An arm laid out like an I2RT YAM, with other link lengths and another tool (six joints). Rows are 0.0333 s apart.
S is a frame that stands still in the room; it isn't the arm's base.
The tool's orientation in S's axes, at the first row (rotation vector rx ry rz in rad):
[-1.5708 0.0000 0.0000]
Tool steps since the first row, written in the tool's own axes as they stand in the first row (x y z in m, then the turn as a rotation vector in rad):
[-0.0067 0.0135 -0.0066 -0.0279 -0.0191 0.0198]
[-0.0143 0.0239 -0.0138 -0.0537 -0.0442 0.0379]
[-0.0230 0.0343 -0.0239 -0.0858 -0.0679 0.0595]
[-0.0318 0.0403 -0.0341 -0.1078 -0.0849 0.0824]
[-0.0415 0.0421 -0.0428 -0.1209 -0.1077 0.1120]
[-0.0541 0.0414 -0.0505 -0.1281 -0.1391 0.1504]
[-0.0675 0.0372 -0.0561 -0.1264 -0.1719 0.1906]
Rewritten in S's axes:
[-0.0067 -0.0066 -0.0135 -0.0279 0.0198 0.0191]
[-0.0143 -0.0138 -0.0239 -0.0537 0.0379 0.0442]
[-0.0230 -0.0239 -0.0343 -0.0858 0.0595 0.0679]
[-0.0318 -0.0341 -0.0403 -0.1078 0.0824 0.0849]
[-0.0415 -0.0428 -0.0421 -0.1209 0.1120 0.1077]
[-0.0541 -0.0505 -0.0414 -0.1281 0.1504 0.1391]
[-0.0675 -0.0561 -0.0372 -0.1264 0.1906 0.1719]

